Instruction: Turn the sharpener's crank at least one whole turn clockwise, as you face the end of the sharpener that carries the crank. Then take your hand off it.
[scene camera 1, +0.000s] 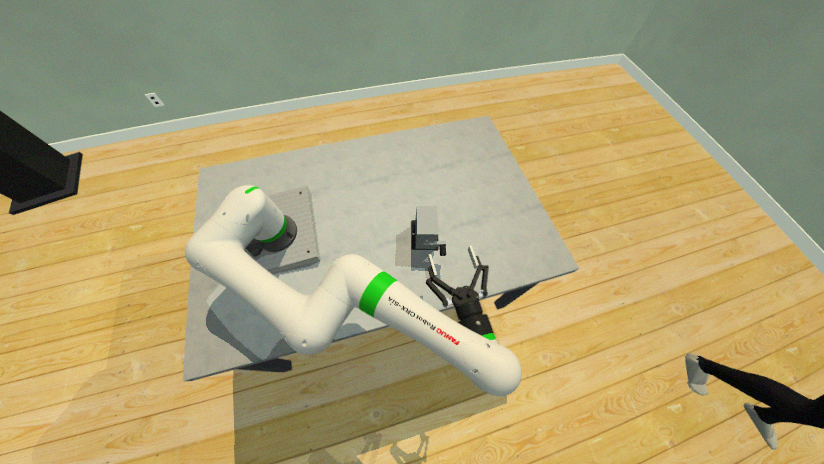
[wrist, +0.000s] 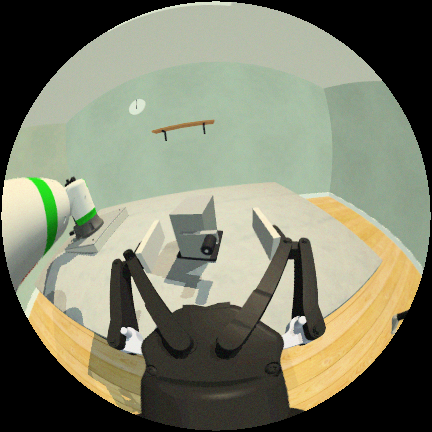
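The sharpener, a grey box on a thin dark base, stands on the table. Its crank is on the end facing my gripper. The crank's black handle sticks out toward my gripper, low and right of the middle of that end in the wrist view. My gripper is open wide and empty, with one light pad on each side of the handle in the wrist view. Neither pad is seen touching it. How far the handle reaches in between the pads is hard to tell.
The grey table carries my arm's base plate left of the sharpener. The table's front edge passes below my gripper. A person's dark legs show on the wooden floor at the right.
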